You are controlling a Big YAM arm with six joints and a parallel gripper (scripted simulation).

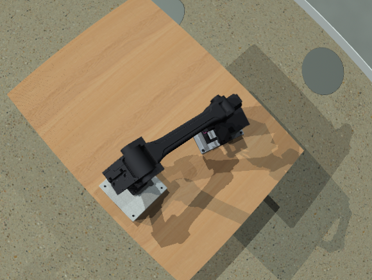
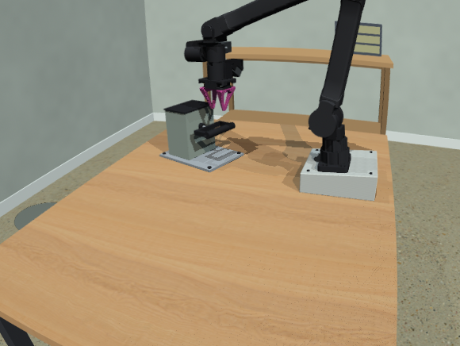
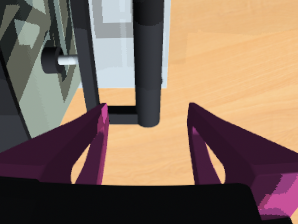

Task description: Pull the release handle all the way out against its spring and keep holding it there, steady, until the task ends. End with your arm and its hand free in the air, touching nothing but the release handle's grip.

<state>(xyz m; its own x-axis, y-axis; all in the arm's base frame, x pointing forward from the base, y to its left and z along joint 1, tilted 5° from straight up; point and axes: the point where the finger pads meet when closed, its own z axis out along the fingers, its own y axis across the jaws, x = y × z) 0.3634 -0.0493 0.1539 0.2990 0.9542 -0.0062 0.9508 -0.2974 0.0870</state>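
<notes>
My gripper is now 80 mm above the release handle grip, 50 mm short of it and 20 mm to the left of it. Round my hand: grey baseplate 180 mm below, 90 mm ahead, 30 mm to the right.
</notes>
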